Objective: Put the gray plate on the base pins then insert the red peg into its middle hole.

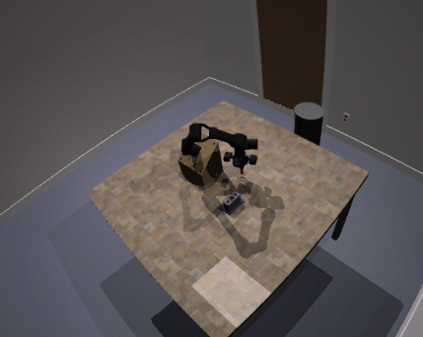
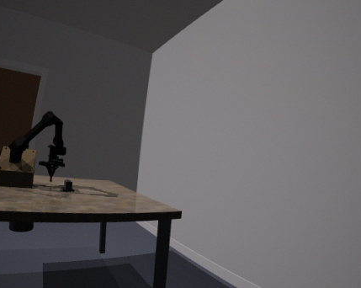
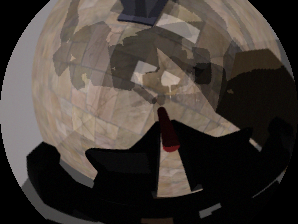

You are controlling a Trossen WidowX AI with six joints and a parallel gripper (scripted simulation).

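The gray plate is 20 cm to the right of my gripper tip, 10 cm ahead of it and 1 cm below it. The rest, counted from my gripper tip: red peg: right at my gripper tip; dark base: 20 cm to the right, 10 cm ahead, 5 cm below.
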